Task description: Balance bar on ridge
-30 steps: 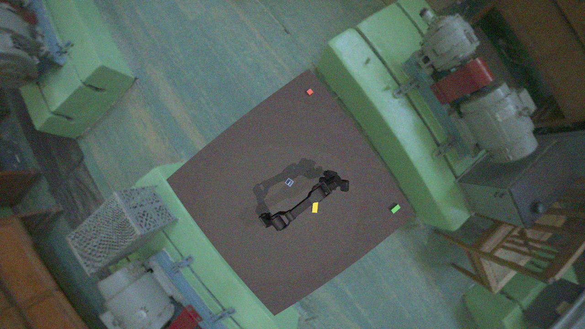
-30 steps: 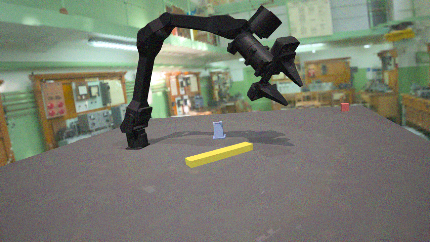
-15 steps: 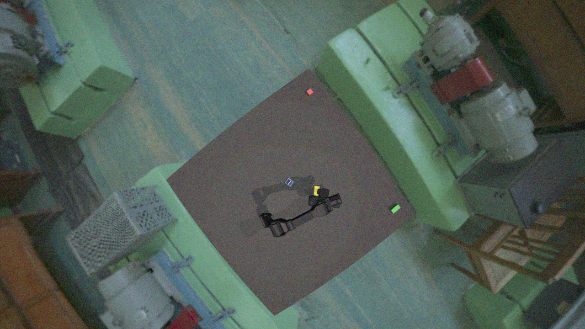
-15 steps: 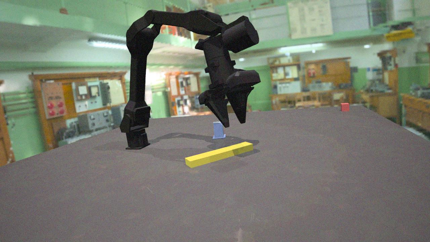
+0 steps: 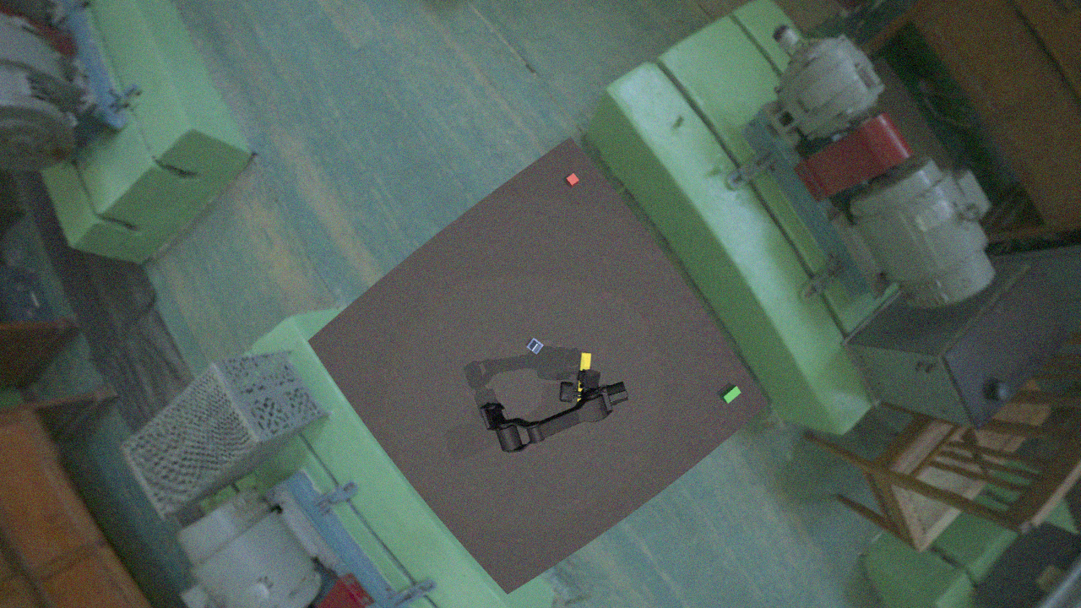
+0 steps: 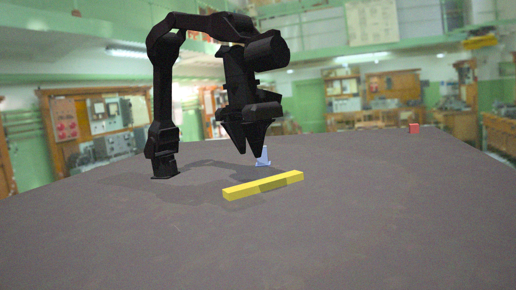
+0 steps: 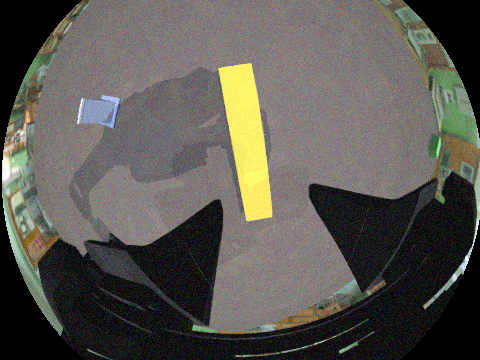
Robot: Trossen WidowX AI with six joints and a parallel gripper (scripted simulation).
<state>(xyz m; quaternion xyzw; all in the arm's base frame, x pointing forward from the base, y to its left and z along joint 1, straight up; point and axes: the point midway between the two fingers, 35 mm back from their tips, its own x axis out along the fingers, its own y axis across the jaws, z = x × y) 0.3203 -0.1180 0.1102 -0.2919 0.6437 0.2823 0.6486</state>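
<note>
My gripper tip is now 7 cm above the bar, 2 cm to the right of it and 2 cm short of it. From my gripper tip the other things lie so: red cube 62 cm to the left, 42 cm ahead, 6 cm below; green block 42 cm ahead, 38 cm to the right, 6 cm below.
</note>
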